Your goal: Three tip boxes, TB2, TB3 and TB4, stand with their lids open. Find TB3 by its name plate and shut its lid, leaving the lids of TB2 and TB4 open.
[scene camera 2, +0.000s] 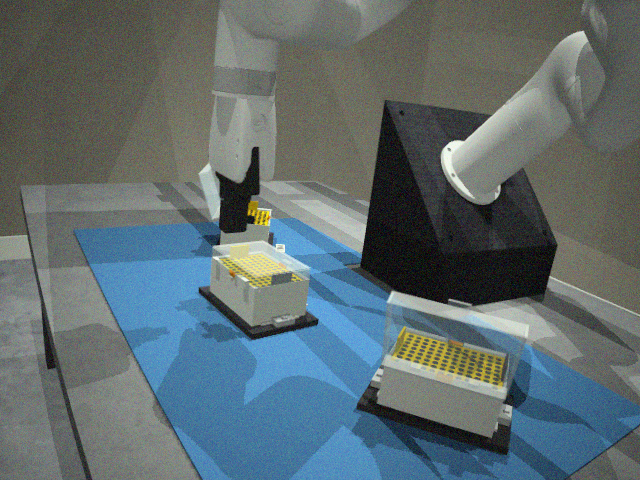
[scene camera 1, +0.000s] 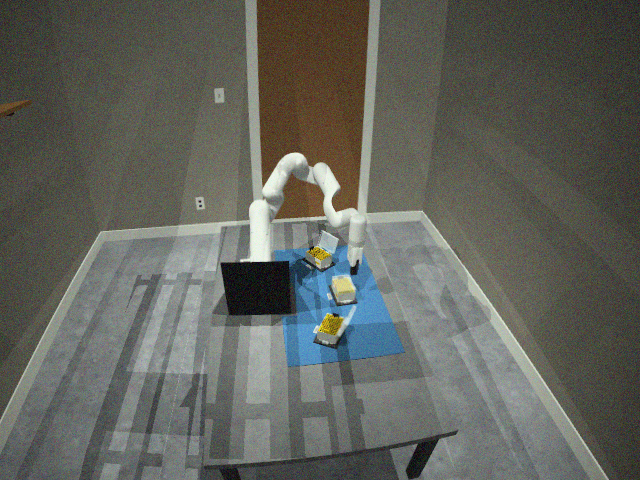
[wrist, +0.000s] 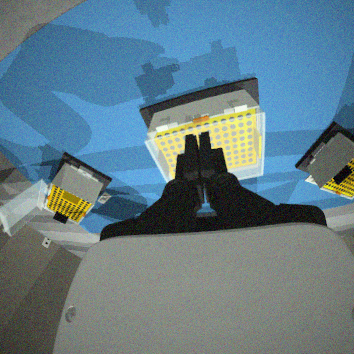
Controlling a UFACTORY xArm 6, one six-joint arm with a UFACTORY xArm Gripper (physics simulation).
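Pixels of known places: gripper, fingertip midpoint: (scene camera 2: 232, 230) (scene camera 1: 353, 274) (wrist: 200, 149); arm's base, link origin: (scene camera 2: 469, 173) (scene camera 1: 260, 267).
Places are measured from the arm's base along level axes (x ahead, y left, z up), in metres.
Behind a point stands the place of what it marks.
Observation:
The middle box (scene camera 1: 343, 292) @(x 0.368, y -0.102, z -0.131 m) (scene camera 2: 273, 301) @(x 0.398, y 0.018, z -0.161 m) (wrist: 202, 109) @(x 0.428, y -0.046, z -0.158 m) has its clear lid lying down over the yellow rack. Whether the lid is fully seated is not clear. A second box (scene camera 1: 318, 260) (scene camera 2: 436, 400) @(x 0.372, y 0.270, z -0.167 m) (wrist: 80, 181) @(x 0.362, y 0.198, z -0.169 m) has its lid (scene camera 1: 328, 241) @(x 0.397, y 0.290, z -0.097 m) (scene camera 2: 460, 330) @(x 0.406, y 0.299, z -0.067 m) (wrist: 24, 206) @(x 0.390, y 0.295, z -0.104 m) standing open. A third box (scene camera 1: 327, 335) (scene camera 2: 245, 238) @(x 0.292, y -0.236, z -0.166 m) (wrist: 334, 156) @(x 0.302, y -0.243, z -0.163 m) is partly behind my fingers in scene camera 2; its lid (scene camera 1: 349, 316) @(x 0.319, y -0.340, z -0.054 m) (scene camera 2: 209, 191) @(x 0.349, y -0.275, z -0.087 m) stands open. The name plates are too small to read. My gripper (scene camera 1: 354, 271) @(x 0.433, y -0.039, z -0.080 m) (scene camera 2: 233, 228) @(x 0.433, y -0.039, z -0.080 m) (wrist: 200, 149) @(x 0.433, y -0.039, z -0.080 m) is shut and empty, near the middle box's lid; contact cannot be judged.
The boxes stand in a spaced row on a blue mat (scene camera 1: 305, 353) @(x 0.126, y -0.376, z -0.198 m) (scene camera 2: 289, 397) @(x 0.467, y 0.159, z -0.199 m) (wrist: 295, 45) @(x 0.466, y -0.175, z -0.199 m) on the grey table (scene camera 1: 258, 428) @(x -0.116, y -0.697, z -0.201 m) (scene camera 2: 108, 413) @(x 0.639, y 0.101, z -0.202 m). The black wedge-shaped arm base (scene camera 1: 256, 289) @(x -0.034, y -0.098, z -0.046 m) (scene camera 2: 413, 227) @(x 0.132, y 0.005, z -0.086 m) stands beside the mat. The open lids rise on either side of the middle box.

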